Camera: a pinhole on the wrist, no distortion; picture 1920 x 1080 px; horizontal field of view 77.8 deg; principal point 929.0 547.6 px. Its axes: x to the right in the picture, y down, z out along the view. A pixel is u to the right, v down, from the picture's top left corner.
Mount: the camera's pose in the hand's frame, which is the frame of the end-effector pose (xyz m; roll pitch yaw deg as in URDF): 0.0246 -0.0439 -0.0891 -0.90 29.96 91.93
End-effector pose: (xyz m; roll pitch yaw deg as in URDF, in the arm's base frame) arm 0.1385 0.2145 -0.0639 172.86 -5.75 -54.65
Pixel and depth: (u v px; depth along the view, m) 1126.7 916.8 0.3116
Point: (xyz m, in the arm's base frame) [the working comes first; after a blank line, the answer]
In the camera's frame: 0.0518 0.0967 0.3116

-0.0407 0.1730 -0.2051
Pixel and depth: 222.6 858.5 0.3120
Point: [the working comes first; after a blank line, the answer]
In the camera's frame: -0.1852 0.0815 0.3120

0.1337 0.2522 -0.3456
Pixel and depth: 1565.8 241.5 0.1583
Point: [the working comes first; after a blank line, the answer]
In the camera's frame: 0.0847 -0.0407 0.1583

0.0815 0.1047 -0.0507
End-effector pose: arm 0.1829 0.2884 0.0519 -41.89 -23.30 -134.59
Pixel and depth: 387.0 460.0 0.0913
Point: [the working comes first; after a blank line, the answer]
In the camera's frame: -0.0416 -0.0067 0.0913

0.1595 0.2905 0.0919
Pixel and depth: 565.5 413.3 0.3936
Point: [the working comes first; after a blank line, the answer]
In the camera's frame: -0.1203 -0.0444 0.3936

0.3749 0.1328 0.2585
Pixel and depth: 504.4 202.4 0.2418
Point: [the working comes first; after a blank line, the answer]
In the camera's frame: -0.0863 -0.0702 0.2418

0.2391 0.1839 0.1967
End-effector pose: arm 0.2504 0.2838 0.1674 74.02 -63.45 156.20
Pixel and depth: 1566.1 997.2 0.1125
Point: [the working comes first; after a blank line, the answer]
In the camera's frame: 0.0602 0.0425 0.1125

0.2885 0.2247 0.1707
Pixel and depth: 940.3 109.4 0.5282
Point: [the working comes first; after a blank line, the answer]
In the camera's frame: 0.0050 -0.1945 0.5282

0.5507 0.4689 0.4928
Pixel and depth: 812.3 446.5 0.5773
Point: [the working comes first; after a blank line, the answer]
In the camera's frame: -0.0566 -0.0491 0.5773

0.6302 0.5193 0.3567
